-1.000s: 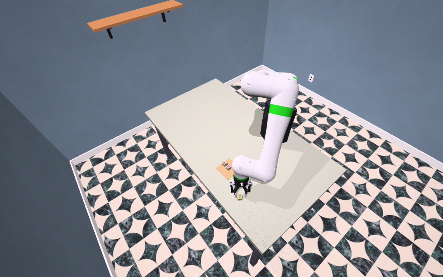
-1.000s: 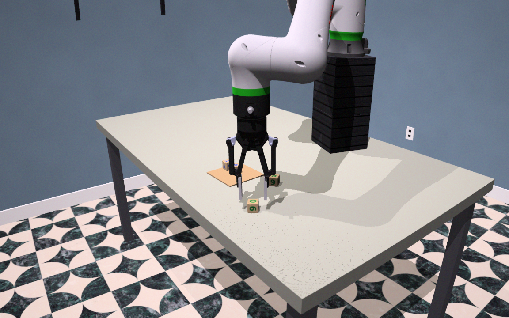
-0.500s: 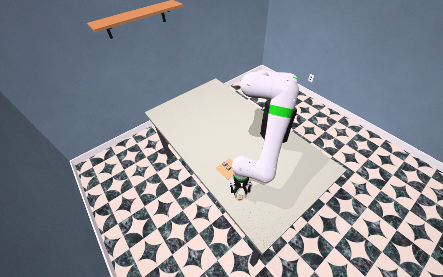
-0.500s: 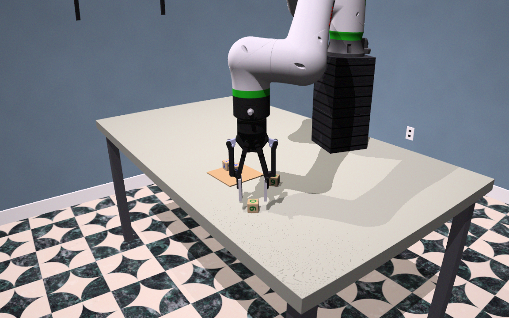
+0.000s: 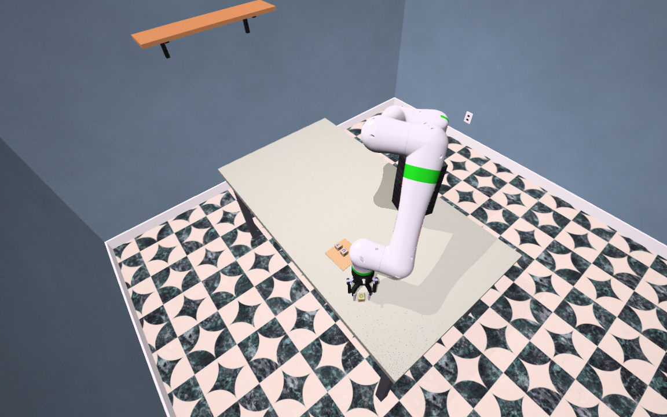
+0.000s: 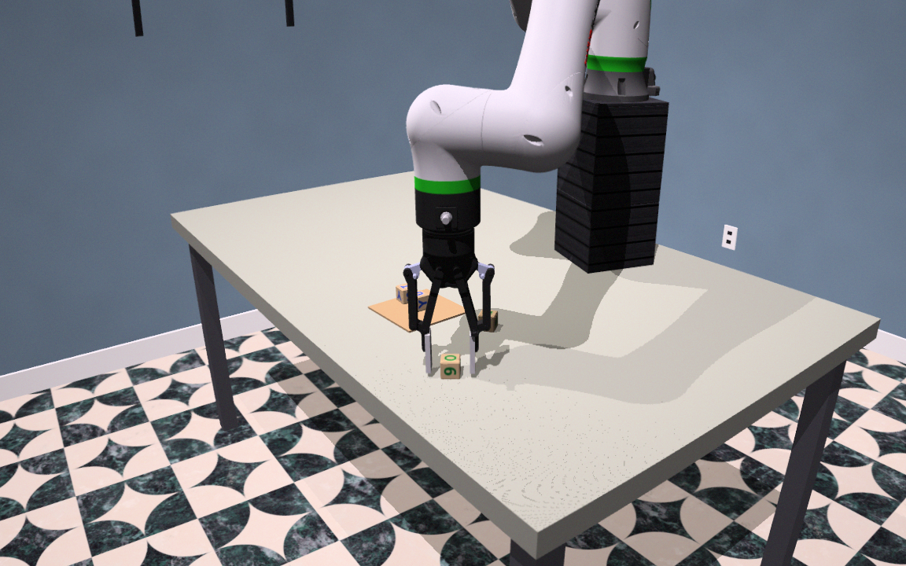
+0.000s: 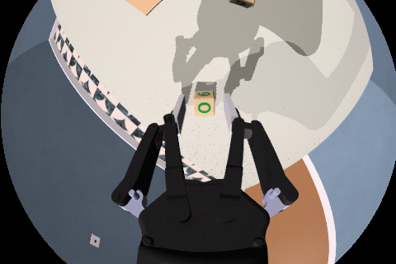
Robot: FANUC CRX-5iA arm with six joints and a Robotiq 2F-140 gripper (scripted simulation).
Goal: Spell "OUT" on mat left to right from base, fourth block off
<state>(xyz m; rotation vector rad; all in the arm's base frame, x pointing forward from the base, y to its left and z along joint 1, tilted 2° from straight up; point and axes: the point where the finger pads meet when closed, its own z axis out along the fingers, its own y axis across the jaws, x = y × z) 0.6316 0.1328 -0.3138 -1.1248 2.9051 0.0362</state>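
My hand is 20 mm above the wooden block. Also, from my hand: tan mat: 130 mm behind, 220 mm to the right, 40 mm below.
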